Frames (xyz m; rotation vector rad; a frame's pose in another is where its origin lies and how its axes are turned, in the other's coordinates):
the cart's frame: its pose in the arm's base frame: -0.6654 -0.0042 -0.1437 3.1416 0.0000 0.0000
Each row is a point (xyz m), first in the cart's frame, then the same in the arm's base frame.
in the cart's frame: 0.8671 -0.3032 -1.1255
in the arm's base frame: 0.2017 0.2990 0.9818
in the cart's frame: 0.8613 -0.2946 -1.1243
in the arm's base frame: 0.1959 0.2904 0.9806
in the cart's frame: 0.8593 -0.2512 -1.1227
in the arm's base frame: 0.1939 0.2470 0.9790
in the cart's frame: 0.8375 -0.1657 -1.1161
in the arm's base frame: 0.1721 0.1615 0.9724
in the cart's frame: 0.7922 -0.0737 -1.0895
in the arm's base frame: 0.1268 0.0695 0.9458
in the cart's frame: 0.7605 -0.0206 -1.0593
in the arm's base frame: 0.0951 0.0164 0.9156
